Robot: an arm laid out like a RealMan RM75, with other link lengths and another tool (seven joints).
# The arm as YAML. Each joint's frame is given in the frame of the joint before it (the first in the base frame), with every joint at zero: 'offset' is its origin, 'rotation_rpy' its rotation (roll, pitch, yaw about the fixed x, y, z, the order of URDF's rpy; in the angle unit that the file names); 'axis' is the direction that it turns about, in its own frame. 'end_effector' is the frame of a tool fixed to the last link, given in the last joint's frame.
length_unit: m
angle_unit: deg
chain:
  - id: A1
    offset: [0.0, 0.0, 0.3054]
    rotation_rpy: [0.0, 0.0, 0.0]
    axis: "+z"
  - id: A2
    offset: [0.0, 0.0, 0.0]
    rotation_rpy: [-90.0, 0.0, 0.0]
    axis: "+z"
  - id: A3
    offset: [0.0, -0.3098, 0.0]
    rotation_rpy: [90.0, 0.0, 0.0]
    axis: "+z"
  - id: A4
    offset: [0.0, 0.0, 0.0]
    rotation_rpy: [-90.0, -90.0, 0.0]
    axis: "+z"
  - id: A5
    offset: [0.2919, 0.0, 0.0]
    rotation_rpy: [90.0, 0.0, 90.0]
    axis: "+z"
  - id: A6
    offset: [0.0, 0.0, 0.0]
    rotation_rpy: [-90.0, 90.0, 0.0]
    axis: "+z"
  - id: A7
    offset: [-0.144, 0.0, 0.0]
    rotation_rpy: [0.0, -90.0, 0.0]
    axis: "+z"
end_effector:
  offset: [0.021, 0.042, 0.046]
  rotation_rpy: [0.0, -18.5, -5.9]
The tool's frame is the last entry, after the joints.
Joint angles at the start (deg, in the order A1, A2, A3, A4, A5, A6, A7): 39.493 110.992 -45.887 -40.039 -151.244 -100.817 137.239
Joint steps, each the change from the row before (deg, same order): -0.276 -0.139 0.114 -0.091 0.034 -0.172 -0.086; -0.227 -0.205 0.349 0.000 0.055 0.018 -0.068; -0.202 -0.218 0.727 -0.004 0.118 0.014 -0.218; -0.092 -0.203 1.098 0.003 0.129 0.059 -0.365; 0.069 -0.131 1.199 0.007 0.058 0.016 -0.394; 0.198 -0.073 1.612 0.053 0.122 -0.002 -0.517; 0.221 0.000 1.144 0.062 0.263 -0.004 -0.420; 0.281 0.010 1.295 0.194 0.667 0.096 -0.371; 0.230 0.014 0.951 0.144 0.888 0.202 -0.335; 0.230 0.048 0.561 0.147 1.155 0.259 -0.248; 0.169 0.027 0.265 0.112 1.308 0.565 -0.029; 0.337 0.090 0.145 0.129 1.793 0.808 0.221
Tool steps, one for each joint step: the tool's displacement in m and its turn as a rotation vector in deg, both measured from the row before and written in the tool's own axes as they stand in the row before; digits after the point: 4 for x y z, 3 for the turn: -0.0019 -0.0024 -0.0007 0.014 0.050 0.218; -0.0030 -0.0017 -0.0013 -0.249 -0.010 0.432; -0.0033 -0.0012 -0.0024 -0.615 0.135 0.521; -0.0034 0.0000 -0.0034 -0.994 0.219 0.534; -0.0023 0.0012 -0.0036 -1.048 0.275 0.397; -0.0017 0.0026 -0.0043 -1.428 0.521 0.435; 0.0000 0.0029 -0.0031 -1.178 0.534 0.190; 0.0007 0.0043 -0.0034 -1.591 0.846 0.363; 0.0011 0.0047 -0.0030 -1.591 0.762 0.238; 0.0023 0.0052 -0.0023 -1.527 0.801 0.097; 0.0016 0.0057 -0.0018 -1.550 0.529 0.241; 0.0032 0.0087 -0.0018 -1.938 0.687 0.356
